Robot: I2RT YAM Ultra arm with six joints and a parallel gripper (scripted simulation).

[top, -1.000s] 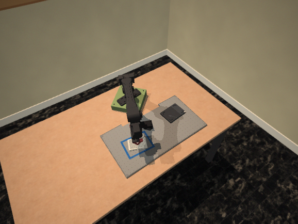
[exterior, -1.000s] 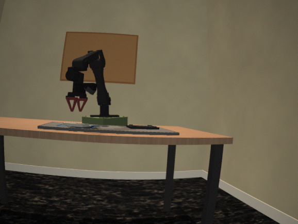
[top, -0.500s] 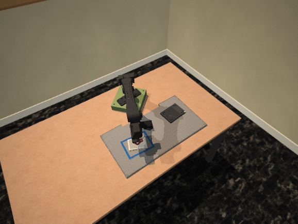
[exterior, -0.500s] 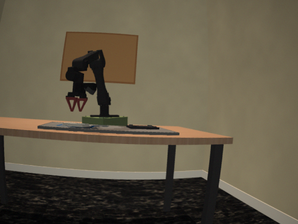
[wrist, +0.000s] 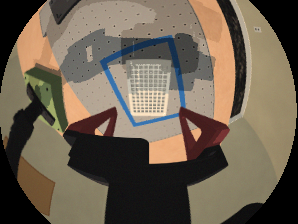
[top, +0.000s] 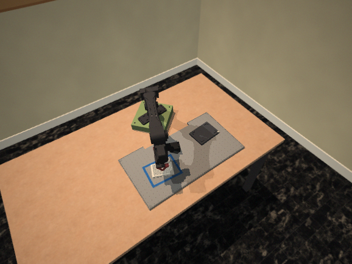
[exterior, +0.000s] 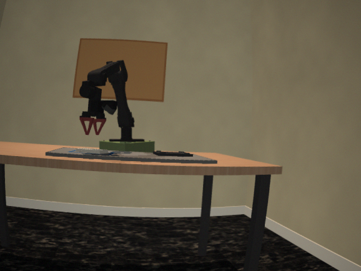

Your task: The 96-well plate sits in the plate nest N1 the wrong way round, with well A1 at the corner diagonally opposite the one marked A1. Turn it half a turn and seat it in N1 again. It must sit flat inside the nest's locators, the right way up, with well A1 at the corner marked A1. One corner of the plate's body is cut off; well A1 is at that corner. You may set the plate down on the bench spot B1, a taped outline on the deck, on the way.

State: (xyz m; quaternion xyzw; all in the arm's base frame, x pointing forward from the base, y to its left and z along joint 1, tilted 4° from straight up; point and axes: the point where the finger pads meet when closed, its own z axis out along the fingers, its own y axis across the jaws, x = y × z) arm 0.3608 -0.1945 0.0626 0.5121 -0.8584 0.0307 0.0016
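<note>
Right now the white 96-well plate is 80 mm below my hand. Round my hand: black plate nest N1 (380 mm to the left, 80 mm below, 40 mm behind).
</note>
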